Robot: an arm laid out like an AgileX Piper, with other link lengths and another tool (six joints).
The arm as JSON. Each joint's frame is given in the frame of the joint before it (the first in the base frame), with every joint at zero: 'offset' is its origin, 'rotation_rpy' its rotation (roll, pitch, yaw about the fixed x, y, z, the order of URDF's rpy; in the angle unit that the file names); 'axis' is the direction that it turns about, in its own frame. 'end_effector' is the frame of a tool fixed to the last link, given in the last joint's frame.
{
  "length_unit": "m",
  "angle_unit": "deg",
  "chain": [
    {
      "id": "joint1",
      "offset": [
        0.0,
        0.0,
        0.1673
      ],
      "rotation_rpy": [
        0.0,
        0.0,
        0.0
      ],
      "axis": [
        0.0,
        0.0,
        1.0
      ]
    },
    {
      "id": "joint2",
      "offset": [
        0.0,
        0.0,
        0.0
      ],
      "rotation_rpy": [
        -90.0,
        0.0,
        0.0
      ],
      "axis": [
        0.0,
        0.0,
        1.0
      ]
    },
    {
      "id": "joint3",
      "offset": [
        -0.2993,
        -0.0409,
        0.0
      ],
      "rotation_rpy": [
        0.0,
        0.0,
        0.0
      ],
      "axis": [
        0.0,
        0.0,
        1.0
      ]
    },
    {
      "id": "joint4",
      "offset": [
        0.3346,
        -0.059,
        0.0
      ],
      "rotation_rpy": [
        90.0,
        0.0,
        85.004
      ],
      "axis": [
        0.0,
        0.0,
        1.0
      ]
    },
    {
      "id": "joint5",
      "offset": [
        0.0,
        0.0,
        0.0
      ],
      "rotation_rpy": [
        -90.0,
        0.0,
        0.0
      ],
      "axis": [
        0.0,
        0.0,
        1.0
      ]
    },
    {
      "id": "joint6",
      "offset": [
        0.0,
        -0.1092,
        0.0
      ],
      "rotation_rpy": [
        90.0,
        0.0,
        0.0
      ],
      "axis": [
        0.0,
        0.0,
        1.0
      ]
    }
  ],
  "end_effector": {
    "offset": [
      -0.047,
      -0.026,
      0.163
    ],
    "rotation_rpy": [
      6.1,
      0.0,
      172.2
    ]
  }
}
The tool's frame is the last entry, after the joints.
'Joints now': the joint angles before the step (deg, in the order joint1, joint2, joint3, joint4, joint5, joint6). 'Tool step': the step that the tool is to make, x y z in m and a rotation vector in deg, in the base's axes. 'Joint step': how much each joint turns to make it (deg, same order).
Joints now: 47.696 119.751 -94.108 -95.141 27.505 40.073
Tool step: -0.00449 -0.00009 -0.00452 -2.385 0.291 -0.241
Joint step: 0.584 -0.367 0.285 2.985 1.125 -4.517
